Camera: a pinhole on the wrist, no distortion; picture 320 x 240 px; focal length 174.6 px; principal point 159.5 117.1 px. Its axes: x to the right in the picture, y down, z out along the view. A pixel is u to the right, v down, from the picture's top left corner.
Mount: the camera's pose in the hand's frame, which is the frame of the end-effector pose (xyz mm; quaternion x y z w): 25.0 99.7 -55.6 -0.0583 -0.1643 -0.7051 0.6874
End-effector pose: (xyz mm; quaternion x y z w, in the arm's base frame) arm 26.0 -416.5 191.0 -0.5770 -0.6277 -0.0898 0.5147
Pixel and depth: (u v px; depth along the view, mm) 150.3 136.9 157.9
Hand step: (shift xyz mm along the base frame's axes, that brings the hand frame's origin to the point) 81.7 128.4 -102.3
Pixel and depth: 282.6 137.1 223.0
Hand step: -93.6 158.7 -95.2
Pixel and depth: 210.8 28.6 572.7
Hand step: -237.9 161.5 -543.8
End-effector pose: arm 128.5 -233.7 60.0 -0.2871 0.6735 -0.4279 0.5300
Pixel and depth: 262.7 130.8 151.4
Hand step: 112.5 -11.5 -67.8
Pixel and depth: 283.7 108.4 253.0
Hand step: 235.4 -33.2 -8.5
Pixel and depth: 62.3 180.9 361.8
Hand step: 228.4 28.2 -426.1
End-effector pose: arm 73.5 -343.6 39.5 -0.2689 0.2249 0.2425 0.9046
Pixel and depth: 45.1 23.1 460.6
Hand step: -441.0 451.7 131.7
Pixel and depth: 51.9 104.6 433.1
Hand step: -243.2 500.2 44.5
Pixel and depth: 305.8 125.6 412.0
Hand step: 153.5 179.0 386.8
